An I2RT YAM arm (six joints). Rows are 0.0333 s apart.
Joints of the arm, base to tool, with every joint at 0 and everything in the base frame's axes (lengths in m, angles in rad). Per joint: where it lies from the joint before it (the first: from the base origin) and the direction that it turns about. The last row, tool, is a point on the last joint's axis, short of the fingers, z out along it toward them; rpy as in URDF.
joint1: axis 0 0 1 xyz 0 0 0.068
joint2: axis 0 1 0 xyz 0.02 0.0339 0.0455
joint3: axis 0 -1 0 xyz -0.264 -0.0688 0
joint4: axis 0 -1 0 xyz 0.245 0.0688 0.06
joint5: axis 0 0 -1 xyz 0.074 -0.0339 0.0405
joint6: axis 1 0 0 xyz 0.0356 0 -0.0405
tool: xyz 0 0 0 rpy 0 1.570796 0
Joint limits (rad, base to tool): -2.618..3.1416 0..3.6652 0..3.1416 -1.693..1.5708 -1.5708..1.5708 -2.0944..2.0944
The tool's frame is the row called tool.
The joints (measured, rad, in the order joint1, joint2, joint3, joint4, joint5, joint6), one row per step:
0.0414, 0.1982, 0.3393, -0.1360, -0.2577, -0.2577
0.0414, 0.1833, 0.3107, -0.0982, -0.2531, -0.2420
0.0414, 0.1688, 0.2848, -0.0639, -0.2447, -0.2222
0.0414, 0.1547, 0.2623, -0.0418, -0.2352, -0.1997
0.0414, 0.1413, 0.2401, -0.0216, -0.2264, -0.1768
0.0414, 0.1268, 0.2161, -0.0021, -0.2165, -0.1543
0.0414, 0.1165, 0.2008, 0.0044, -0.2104, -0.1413
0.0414, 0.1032, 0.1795, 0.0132, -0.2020, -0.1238
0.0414, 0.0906, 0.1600, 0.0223, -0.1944, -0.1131
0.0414, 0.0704, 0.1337, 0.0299, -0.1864, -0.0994
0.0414, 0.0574, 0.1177, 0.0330, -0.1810, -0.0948
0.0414, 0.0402, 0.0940, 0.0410, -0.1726, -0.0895
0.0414, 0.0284, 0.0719, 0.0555, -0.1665, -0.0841
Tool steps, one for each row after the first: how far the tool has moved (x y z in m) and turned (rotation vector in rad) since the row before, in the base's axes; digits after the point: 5 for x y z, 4 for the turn. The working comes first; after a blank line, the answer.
Tool pose at each row, in the base's axes (x y z in m, rotation vector in rad; the steps are taken from these numbers as rounded here):
0.10325, 0.01336, 0.25989, -0.4313, 1.5054, 0.0316
0.10378, 0.01322, 0.25543, -0.4144, 1.4859, 0.0359
0.10411, 0.01294, 0.25146, -0.3918, 1.4690, 0.0412
0.10424, 0.01262, 0.24728, -0.3671, 1.4616, 0.0498
0.10447, 0.01233, 0.24294, -0.3429, 1.4560, 0.0599
0.10474, 0.01199, 0.23797, -0.3183, 1.4515, 0.0693
0.10486, 0.01179, 0.23424, -0.3040, 1.4530, 0.0751
0.10517, 0.01151, 0.22893, -0.2846, 1.4561, 0.0829
0.10543, 0.01125, 0.22421, -0.2707, 1.4565, 0.0857
0.10551, 0.01097, 0.21759, -0.2542, 1.4579, 0.0907
0.10556, 0.01079, 0.21346, -0.2466, 1.4590, 0.0904
0.10587, 0.01050, 0.20752, -0.2359, 1.4591, 0.0884
0.10650, 0.01032, 0.20238, -0.2270, 1.4562, 0.0878

0.00053, -0.00014, -0.00446, 0.0160, -0.0196, -0.0043
0.00033, -0.00028, -0.00397, 0.0202, -0.0172, -0.0076
0.00013, -0.00032, -0.00418, 0.0227, -0.0074, -0.0082
0.00023, -0.00029, -0.00434, 0.0231, -0.0052, -0.0072
0.00027, -0.00034, -0.00497, 0.0229, -0.0041, -0.0080
0.00012, -0.00020, -0.00373, 0.0131, 0.0018, -0.0049
0.00031, -0.00028, -0.00531, 0.0176, 0.0035, -0.0069
0.00026, -0.00026, -0.00472, 0.0111, 0.0004, -0.0066
0.00008, -0.00028, -0.00662, 0.0141, 0.0017, -0.0068
0.00005, -0.00018, -0.00413, 0.0049, 0.0009, -0.0049
0.00031, -0.00029, -0.00594, 0.0061, -0.0003, -0.0079
0.00063, -0.00018, -0.00514, 0.0060, -0.0031, -0.0056

